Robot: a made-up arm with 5 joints. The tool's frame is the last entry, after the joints.
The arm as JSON. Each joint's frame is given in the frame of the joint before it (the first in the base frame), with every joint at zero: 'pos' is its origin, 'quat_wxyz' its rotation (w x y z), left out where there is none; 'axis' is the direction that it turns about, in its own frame. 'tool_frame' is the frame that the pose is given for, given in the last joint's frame.
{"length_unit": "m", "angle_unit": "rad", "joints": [
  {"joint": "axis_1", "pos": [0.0, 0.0, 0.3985], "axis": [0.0, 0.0, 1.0]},
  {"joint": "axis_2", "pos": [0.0, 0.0, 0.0], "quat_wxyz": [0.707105, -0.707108, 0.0, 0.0], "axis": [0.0, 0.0, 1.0]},
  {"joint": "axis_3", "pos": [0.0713, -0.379, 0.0], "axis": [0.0, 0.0, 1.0]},
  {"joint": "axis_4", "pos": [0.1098, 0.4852, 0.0], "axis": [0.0, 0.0, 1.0]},
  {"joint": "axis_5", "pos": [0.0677, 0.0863, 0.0], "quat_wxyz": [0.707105, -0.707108, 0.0, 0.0], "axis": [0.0, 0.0, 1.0]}
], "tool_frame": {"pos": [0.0, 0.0, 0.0]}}
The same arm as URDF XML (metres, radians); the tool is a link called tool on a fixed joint. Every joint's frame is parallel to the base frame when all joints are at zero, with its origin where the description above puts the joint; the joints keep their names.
<robot name="arm">
  <joint name="axis_1" type="continuous">
    <parent link="base_link"/>
    <child link="link1"/>
    <origin xyz="0 0 0.3985"/>
    <axis xyz="0 0 1"/>
  </joint>
  <joint name="axis_2" type="continuous">
    <parent link="link1"/>
    <child link="link2"/>
    <origin xyz="0 0 0"/>
    <axis xyz="0 1 0"/>
  </joint>
  <joint name="axis_3" type="continuous">
    <parent link="link2"/>
    <child link="link3"/>
    <origin xyz="0.0713 0 0.379"/>
    <axis xyz="0 1 0"/>
  </joint>
  <joint name="axis_4" type="continuous">
    <parent link="link3"/>
    <child link="link4"/>
    <origin xyz="0.1098 0 -0.4852"/>
    <axis xyz="0 1 0"/>
  </joint>
  <joint name="axis_5" type="continuous">
    <parent link="link4"/>
    <child link="link5"/>
    <origin xyz="0.0677 0 -0.0863"/>
    <axis xyz="0 0 -1"/>
  </joint>
  <joint name="tool_joint" type="fixed">
    <parent link="link5"/>
    <child link="tool"/>
    <origin xyz="0 0 0" rpy="3.1416 0 0"/>
  </joint>
  <link name="base_link"/>
  <link name="link1"/>
  <link name="link2"/>
  <link name="link3"/>
  <link name="link4"/>
  <link name="link5"/>
  <link name="tool"/>
</robot>

